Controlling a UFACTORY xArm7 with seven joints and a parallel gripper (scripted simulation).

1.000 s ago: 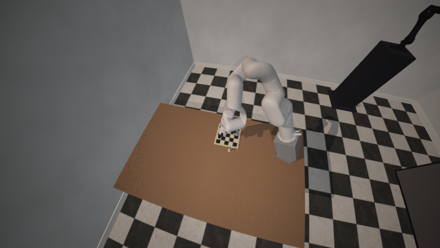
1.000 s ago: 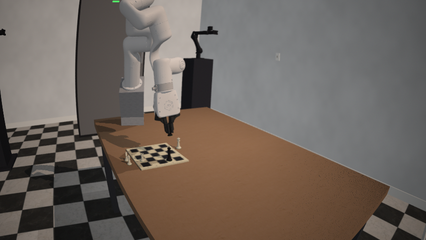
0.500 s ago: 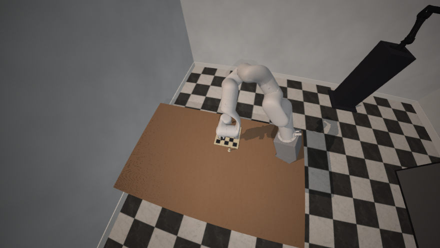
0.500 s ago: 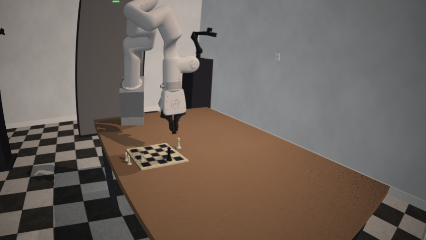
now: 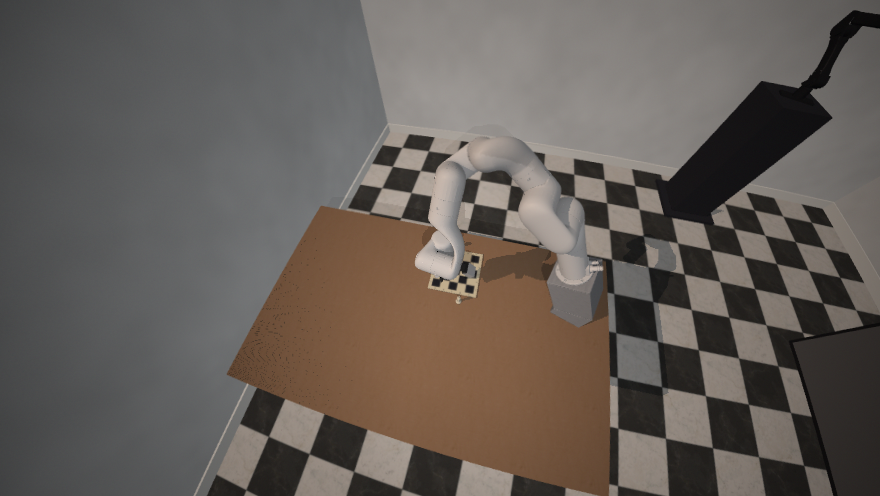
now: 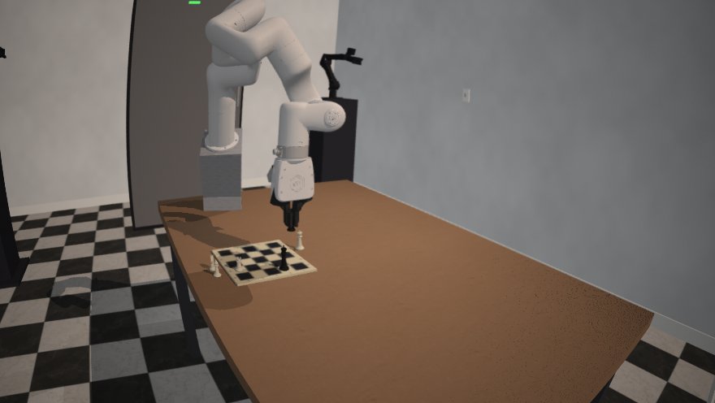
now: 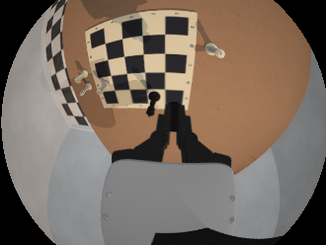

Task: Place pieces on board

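Right now my hand is 12 cm above the chessboard, 8 cm to the left of it and 4 cm past it. Round my hand: black knight (2 cm below).
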